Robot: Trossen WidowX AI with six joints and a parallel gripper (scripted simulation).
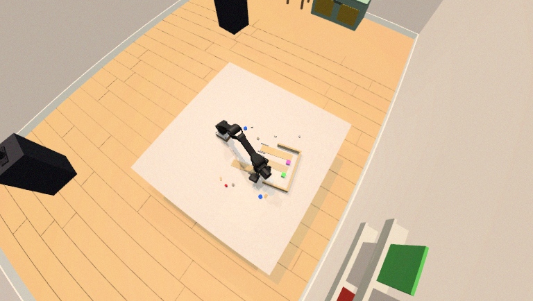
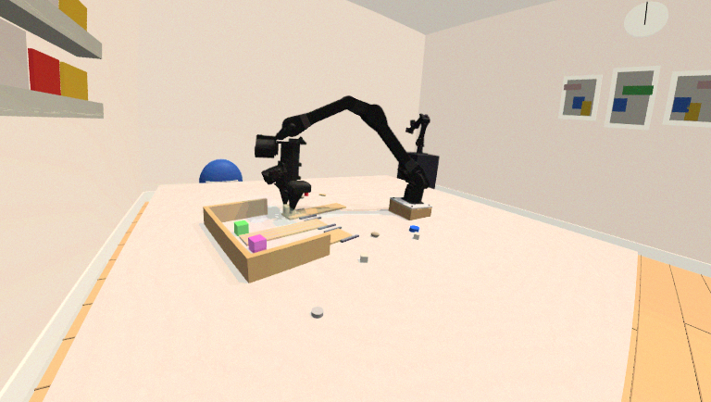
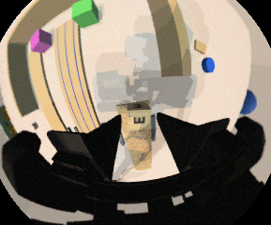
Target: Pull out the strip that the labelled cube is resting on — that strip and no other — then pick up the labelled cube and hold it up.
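Now: gripper tip 10 mm above the labelled cube. Also, from my gripper tip: speckled strip: 100 mm behind, 30 mm to the right, 20 mm below; grey disc: 440 mm to the left, 50 mm ahead, 20 mm below; red piece: 230 mm to the right, 120 mm behind, 20 mm below.
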